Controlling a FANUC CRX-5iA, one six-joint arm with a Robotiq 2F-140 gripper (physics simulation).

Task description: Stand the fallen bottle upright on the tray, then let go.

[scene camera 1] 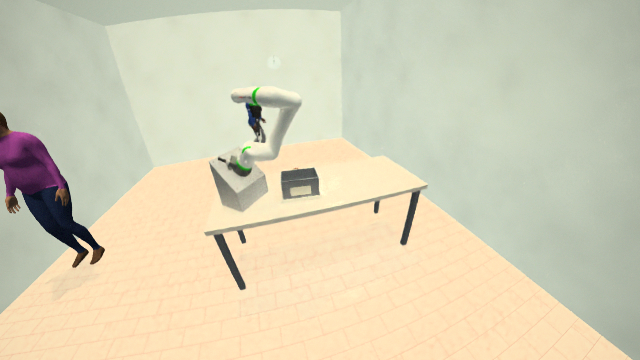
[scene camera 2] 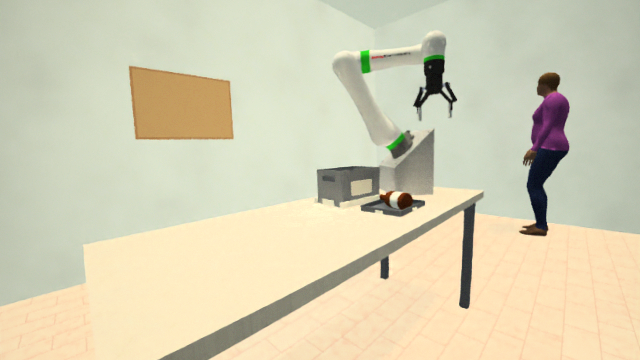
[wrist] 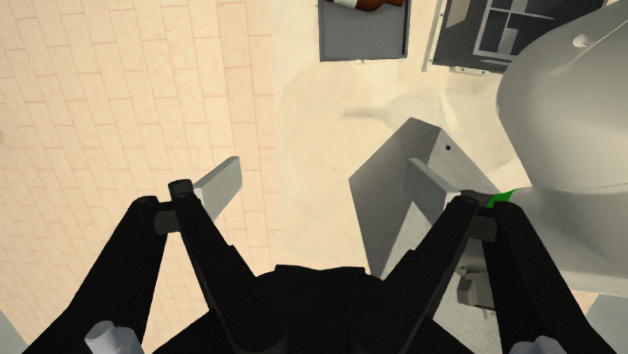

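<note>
A brown bottle with a white label lies on its side on the dark grey tray. In the wrist view part of the bottle shows at the top edge. In scene camera 1 the tray does not show, and a small brown spot behind the crate may be the bottle. My gripper is wide open and empty. It points down, high above the table, towards the robot's base side of the tray. In scene camera 1 its fingers are hard to make out.
A dark grey crate stands beside the tray on the table. The grey pedestal bears the arm, below the gripper in the wrist view. A person in purple stands off the table's end.
</note>
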